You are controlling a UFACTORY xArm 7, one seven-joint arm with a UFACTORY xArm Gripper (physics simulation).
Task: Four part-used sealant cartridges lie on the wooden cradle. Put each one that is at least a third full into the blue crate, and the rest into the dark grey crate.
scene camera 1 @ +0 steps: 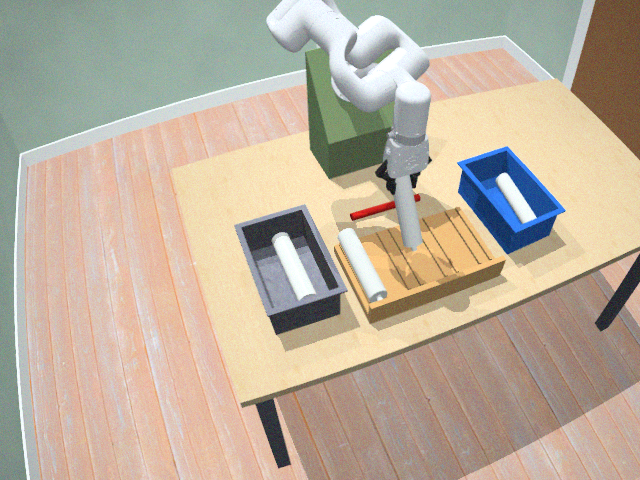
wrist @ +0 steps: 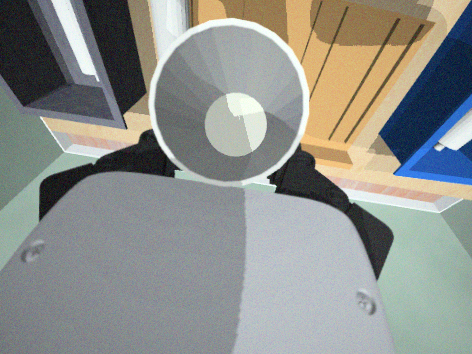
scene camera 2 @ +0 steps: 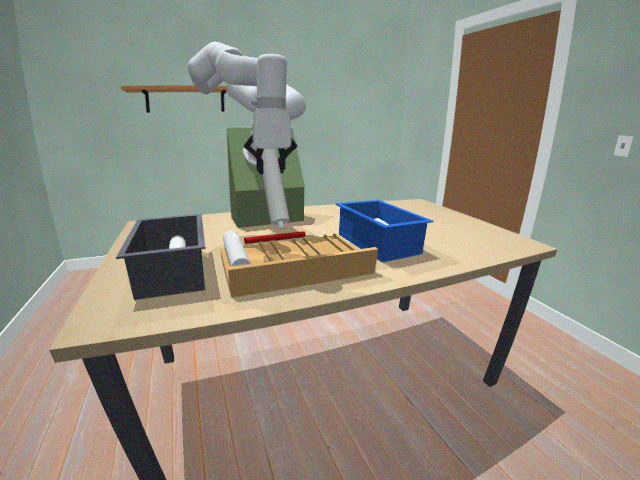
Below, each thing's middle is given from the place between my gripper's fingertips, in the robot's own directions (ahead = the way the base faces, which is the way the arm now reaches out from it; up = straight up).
Labels:
I see the wooden cradle (scene camera 1: 338, 252) 70 mm ahead of my hand, 40 mm to the left of it and 250 mm below it. Round my hand: dark grey crate (scene camera 1: 286, 313): 80 mm behind, 280 mm to the right, 200 mm below; then blue crate (scene camera 1: 477, 186): 80 mm ahead, 380 mm to the left, 200 mm below.

